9 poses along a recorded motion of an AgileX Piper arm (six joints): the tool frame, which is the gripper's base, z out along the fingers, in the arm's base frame.
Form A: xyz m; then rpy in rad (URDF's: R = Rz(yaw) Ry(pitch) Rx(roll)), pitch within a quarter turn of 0, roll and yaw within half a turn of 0.
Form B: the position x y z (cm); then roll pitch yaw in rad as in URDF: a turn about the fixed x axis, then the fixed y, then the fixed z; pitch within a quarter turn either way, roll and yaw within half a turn. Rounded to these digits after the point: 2 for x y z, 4 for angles.
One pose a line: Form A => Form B
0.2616 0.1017 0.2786 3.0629 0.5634 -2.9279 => 26.16 10.17 27.86 3.0629 0.5634 -2.9279
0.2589 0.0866 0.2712 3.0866 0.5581 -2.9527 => 25.89 8.66 27.12 3.0866 0.5581 -2.9527
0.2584 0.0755 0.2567 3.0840 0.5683 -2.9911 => 25.84 7.55 25.67 3.0840 0.5683 -2.9911
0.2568 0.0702 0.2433 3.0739 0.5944 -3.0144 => 25.68 7.02 24.33 3.0739 0.5944 -3.0144
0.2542 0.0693 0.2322 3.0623 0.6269 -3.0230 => 25.42 6.93 23.22 3.0623 0.6269 -3.0230
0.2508 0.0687 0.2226 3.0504 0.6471 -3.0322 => 25.08 6.87 22.26 3.0504 0.6471 -3.0322
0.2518 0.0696 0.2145 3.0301 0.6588 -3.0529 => 25.18 6.96 21.45 3.0301 0.6588 -3.0529
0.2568 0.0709 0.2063 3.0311 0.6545 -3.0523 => 25.68 7.09 20.63 3.0311 0.6545 -3.0523
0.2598 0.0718 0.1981 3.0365 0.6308 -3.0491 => 25.98 7.18 19.81 3.0365 0.6308 -3.0491
